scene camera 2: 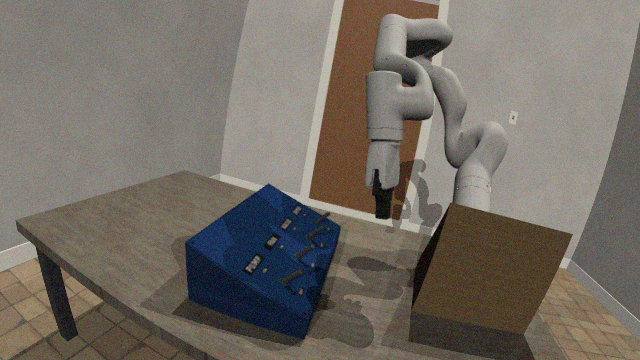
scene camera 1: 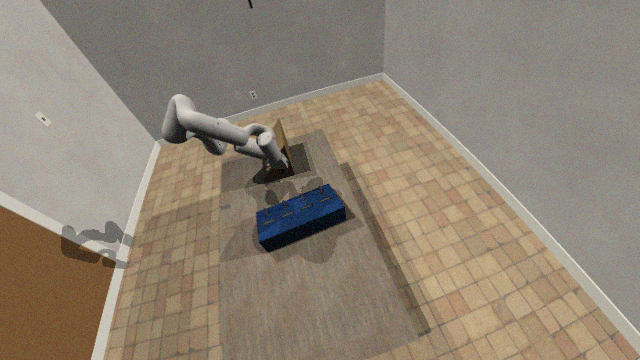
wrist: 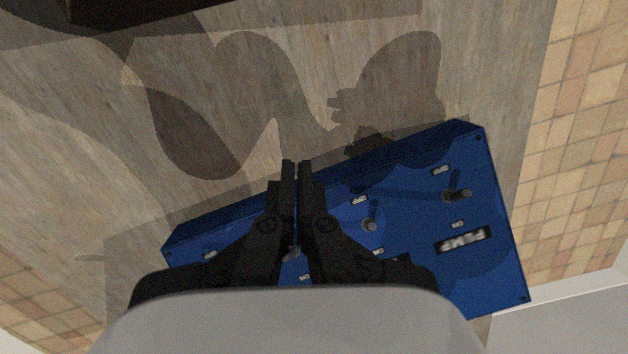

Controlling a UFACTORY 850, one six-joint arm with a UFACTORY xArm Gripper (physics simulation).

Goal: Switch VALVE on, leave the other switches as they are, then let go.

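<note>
A blue console (scene camera 1: 300, 225) (scene camera 2: 225, 270) (wrist: 480, 280) stands on the table with four levers in a row. The VALVE lever (scene camera 1: 285, 204) (scene camera 2: 316, 233) (wrist: 291, 252) is the second from the left in scene view 1, between DRIVE and FAN. In scene view 2 it leans toward the console's low edge, the OFF side, like its neighbours. In the wrist view it is partly covered by the fingers, and its name plate is hidden. My gripper (scene camera 2: 382, 217) (wrist: 295, 178) is shut and empty. It hangs above and apart from the console, on its low-edge side.
The PUMP lever (scene camera 2: 292, 277) (wrist: 457, 195) and FAN lever (scene camera 2: 305, 252) (wrist: 370, 224) stand on one side of VALVE, the DRIVE lever (scene camera 2: 324, 218) on the other. A brown box-like block (scene camera 2: 490, 270) stands on the table (scene camera 1: 300, 300) (scene camera 2: 125, 210) near the arm's base.
</note>
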